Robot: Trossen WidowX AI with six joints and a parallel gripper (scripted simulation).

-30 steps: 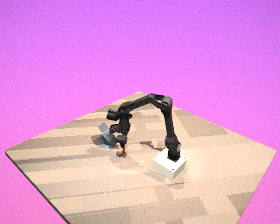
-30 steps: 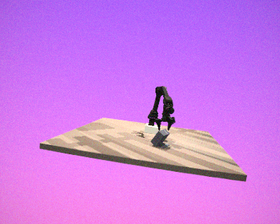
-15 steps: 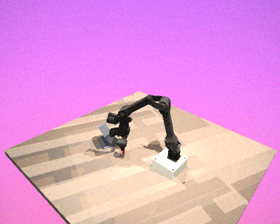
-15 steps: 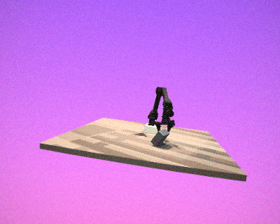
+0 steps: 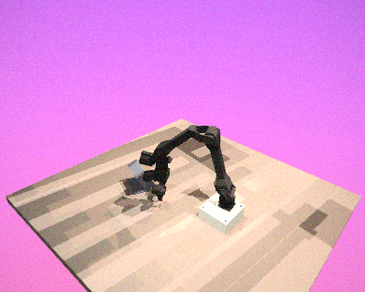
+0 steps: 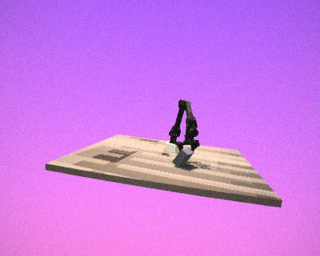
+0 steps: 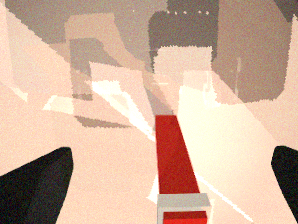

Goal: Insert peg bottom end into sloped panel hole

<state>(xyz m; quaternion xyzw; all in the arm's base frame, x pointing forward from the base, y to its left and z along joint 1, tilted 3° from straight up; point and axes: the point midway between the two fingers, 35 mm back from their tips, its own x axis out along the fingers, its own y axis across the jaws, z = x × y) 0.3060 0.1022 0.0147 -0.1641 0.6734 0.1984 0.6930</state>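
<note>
The red square peg is 2 cm above my gripper tip. Also, from my gripper tip: grey sloped panel 16 cm ahead, 3 cm to the right, 2 cm above.
</note>
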